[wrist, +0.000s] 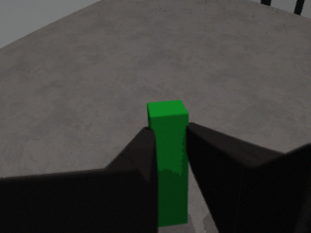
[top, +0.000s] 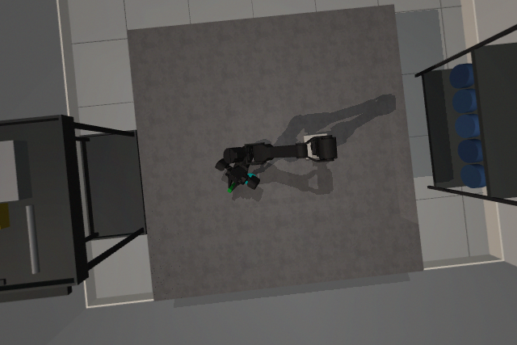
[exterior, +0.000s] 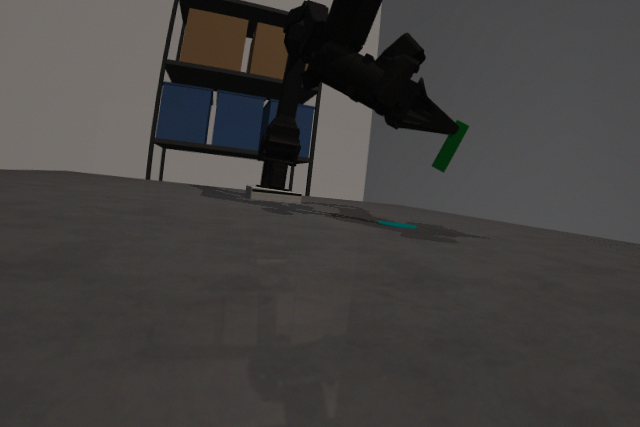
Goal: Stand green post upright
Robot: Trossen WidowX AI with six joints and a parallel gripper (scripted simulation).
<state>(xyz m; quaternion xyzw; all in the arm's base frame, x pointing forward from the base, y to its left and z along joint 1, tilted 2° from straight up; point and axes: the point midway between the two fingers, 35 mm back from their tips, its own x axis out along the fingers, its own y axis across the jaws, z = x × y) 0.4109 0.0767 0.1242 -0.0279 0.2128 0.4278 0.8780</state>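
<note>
Right now the cyan circle is 130 mm below my gripper tip, 80 mm behind it and 10 mm to the right of it. Also, from my gripper tip: green post 20 mm below, 10 mm behind.
</note>
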